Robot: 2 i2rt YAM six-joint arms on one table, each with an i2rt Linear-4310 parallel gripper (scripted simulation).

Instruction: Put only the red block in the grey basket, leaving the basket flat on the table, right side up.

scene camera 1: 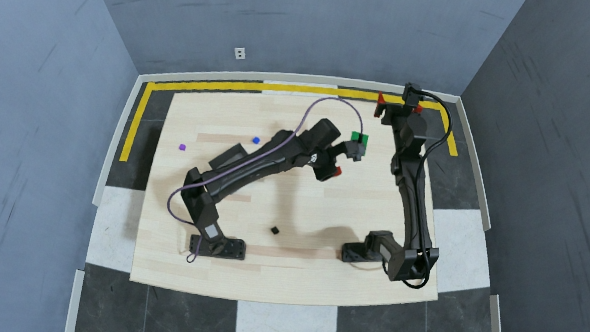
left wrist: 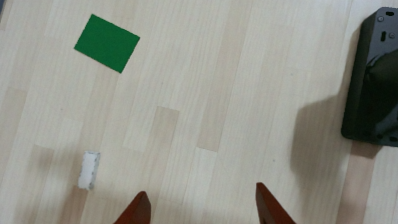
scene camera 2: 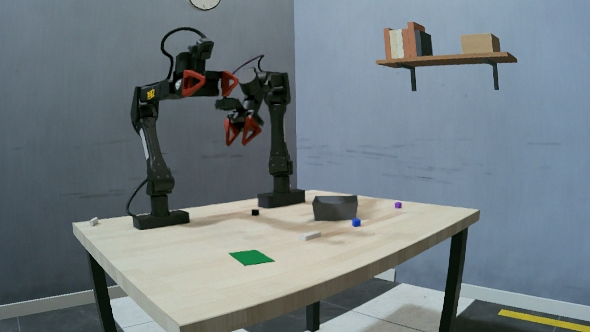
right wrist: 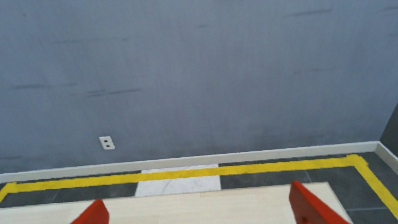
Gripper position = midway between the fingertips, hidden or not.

In view: my left gripper [scene camera 2: 235, 145], my right gripper [scene camera 2: 221, 80], a grey basket [scene camera 2: 325, 208] and a flat green patch [left wrist: 101, 40].
My left gripper is seen too in scene camera 1 [scene camera 1: 336, 166]. My right gripper also shows in scene camera 1 [scene camera 1: 394, 94] and in the right wrist view [right wrist: 196, 197]. The left wrist view does not show the grey basket: it is out of frame. The right wrist view does not show the grey basket: it is out of frame.
